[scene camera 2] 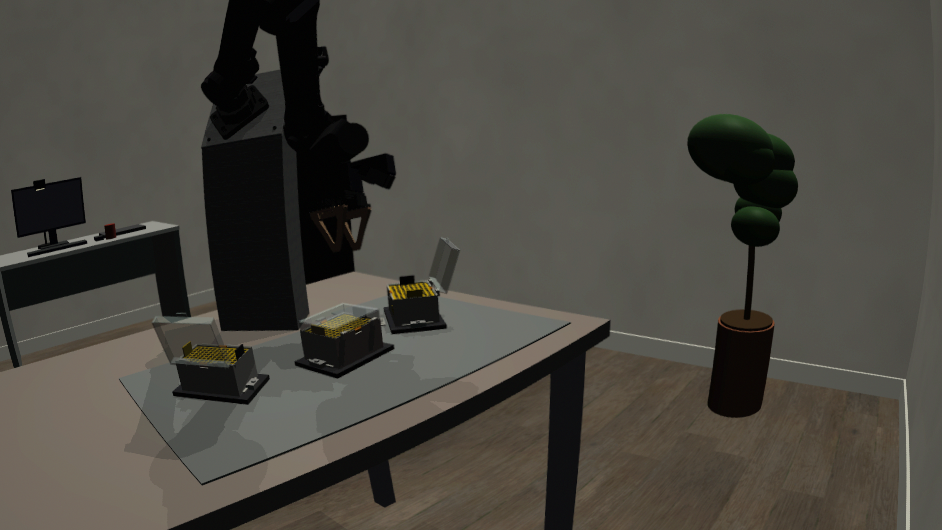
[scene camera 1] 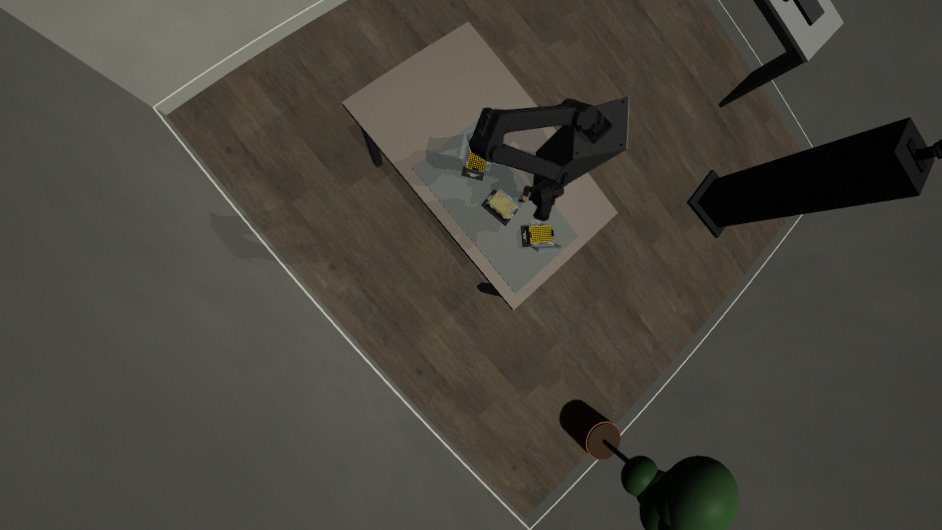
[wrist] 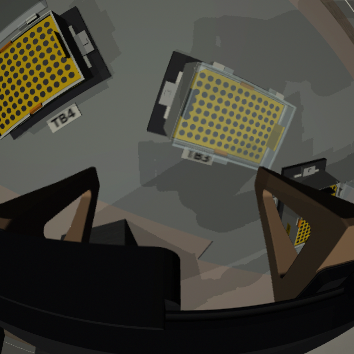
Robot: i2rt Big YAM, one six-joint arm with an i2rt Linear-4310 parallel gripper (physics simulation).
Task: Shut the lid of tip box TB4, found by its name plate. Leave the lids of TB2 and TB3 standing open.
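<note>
TB4 (scene camera 1: 541, 234) (scene camera 2: 413, 307) (wrist: 37, 75) is a dark box with a yellow tip rack. Its clear lid (scene camera 1: 548, 248) (scene camera 2: 444, 265) stands open; its name plate (wrist: 64, 118) reads in the wrist view. TB3 (scene camera 1: 501, 205) (scene camera 2: 342, 337) (wrist: 227, 117) is the middle box; its clear lid lies down over the rack. TB2 (scene camera 1: 475, 162) (scene camera 2: 216, 369) (wrist: 303, 231) has its lid (scene camera 2: 191, 337) standing open and is partly hidden by a finger in the wrist view. My gripper (scene camera 1: 525, 195) (scene camera 2: 347, 249) (wrist: 176, 175) is open and empty, above the boxes' level, between TB3 and TB4 in camera 1.
The boxes stand on a grey-green mat (scene camera 1: 520, 270) (scene camera 2: 263, 428) on a pinkish table (scene camera 1: 428, 85) (scene camera 2: 59, 428). The arm's dark pedestal (scene camera 2: 253, 230) stands at the table's back edge. A potted plant (scene camera 1: 602, 440) (scene camera 2: 737, 362) and a desk (scene camera 2: 85, 247) are farther off.
</note>
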